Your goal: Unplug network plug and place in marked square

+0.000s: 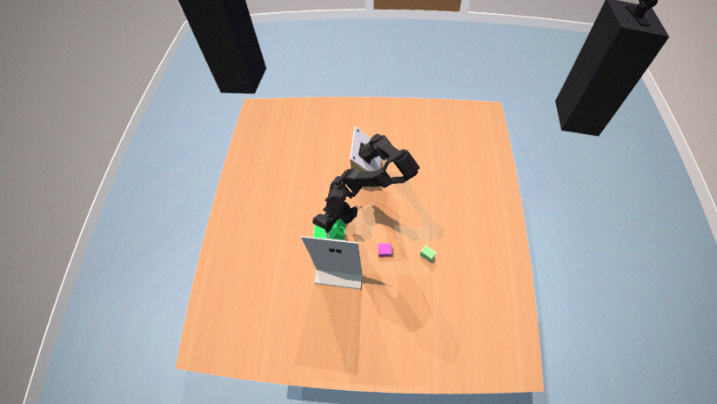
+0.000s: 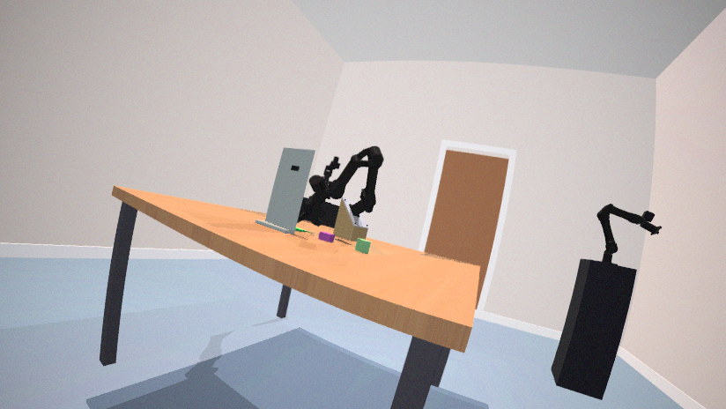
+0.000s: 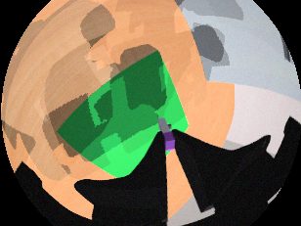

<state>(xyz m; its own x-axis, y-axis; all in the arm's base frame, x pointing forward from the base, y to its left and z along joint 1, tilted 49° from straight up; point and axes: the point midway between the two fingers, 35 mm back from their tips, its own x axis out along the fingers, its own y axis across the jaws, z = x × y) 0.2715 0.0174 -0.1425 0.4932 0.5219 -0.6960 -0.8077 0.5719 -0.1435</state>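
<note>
Now: the bright green marked square 2 cm below my gripper tip and 1 cm behind it. Round my gripper tip: purple cube (22 cm to the left, 4 cm ahead, 1 cm below); then upright grey panel (15 cm ahead, 12 cm above, 8 cm to the left); then purple plug (right at my gripper tip).
</note>
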